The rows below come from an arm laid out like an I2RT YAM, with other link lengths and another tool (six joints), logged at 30 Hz.
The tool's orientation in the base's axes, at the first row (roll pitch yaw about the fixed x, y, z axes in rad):
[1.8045 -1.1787 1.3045]
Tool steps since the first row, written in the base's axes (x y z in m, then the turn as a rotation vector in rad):
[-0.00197 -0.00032 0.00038 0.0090 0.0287 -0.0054]
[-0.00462 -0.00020 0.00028 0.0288 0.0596 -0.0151]
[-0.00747 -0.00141 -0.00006 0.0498 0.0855 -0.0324]
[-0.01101 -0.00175 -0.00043 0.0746 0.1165 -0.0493]
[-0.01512 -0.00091 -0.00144 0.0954 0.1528 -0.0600]
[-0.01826 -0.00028 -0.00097 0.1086 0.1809 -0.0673]
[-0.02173 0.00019 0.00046 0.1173 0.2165 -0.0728]
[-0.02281 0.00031 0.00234 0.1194 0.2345 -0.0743]
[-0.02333 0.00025 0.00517 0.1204 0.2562 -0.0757]
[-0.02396 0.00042 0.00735 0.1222 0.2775 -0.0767]
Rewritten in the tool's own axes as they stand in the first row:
[0.00004 0.00046 -0.00198 0.0065 -0.0288 0.0080]
[-0.00028 0.00035 -0.00461 0.0109 -0.0613 0.0270]
[-0.00133 0.00138 -0.00736 0.0066 -0.0921 0.0482]
[-0.00215 0.00161 -0.01083 0.0049 -0.1274 0.0728]
[-0.00319 0.00051 -0.01487 0.0105 -0.1654 0.0926]
[-0.00284 0.00014 -0.01807 0.0154 -0.1944 0.1050]
[-0.00169 0.00028 -0.02167 0.0243 -0.2296 0.1124]
[-0.00002 0.00088 -0.02291 0.0298 -0.2469 0.1137]
[0.00252 0.00200 -0.02368 0.0366 -0.2675 0.1138]
[0.00454 0.00266 -0.02451 0.0437 -0.2877 0.1146]

